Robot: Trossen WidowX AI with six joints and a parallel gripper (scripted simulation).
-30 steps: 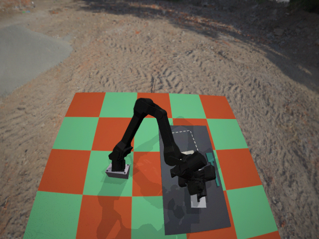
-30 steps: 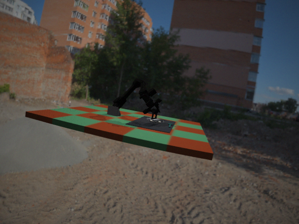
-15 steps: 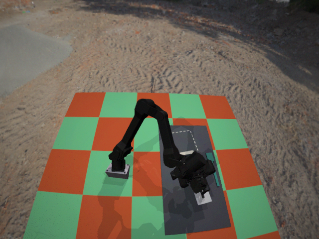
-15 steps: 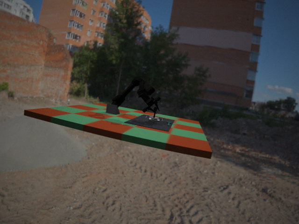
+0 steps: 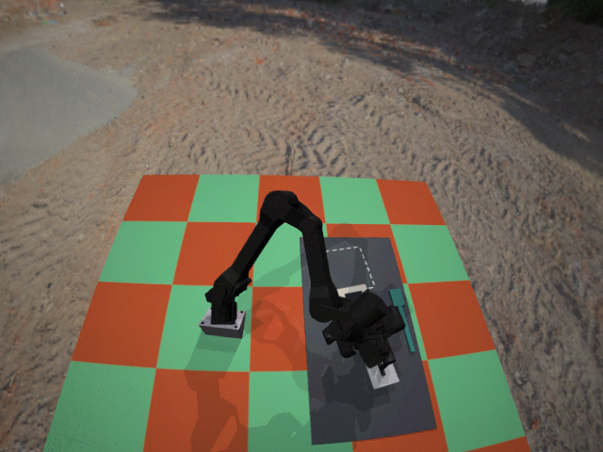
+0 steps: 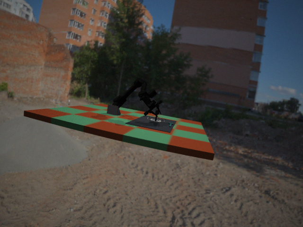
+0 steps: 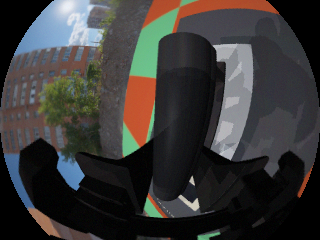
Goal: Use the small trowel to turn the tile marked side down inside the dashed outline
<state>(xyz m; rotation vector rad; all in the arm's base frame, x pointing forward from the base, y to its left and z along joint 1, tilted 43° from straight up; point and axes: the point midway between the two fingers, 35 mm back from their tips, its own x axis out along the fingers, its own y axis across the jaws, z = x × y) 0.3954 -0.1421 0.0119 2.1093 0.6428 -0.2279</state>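
My gripper tip is 90 mm above the dark mat, 70 mm to the right of it and 30 mm past it. The rest, counted from my gripper tip: teal trowel: 110 mm ahead, 80 mm to the left, 70 mm below; tile: 140 mm to the left, 70 mm below, 40 mm behind.
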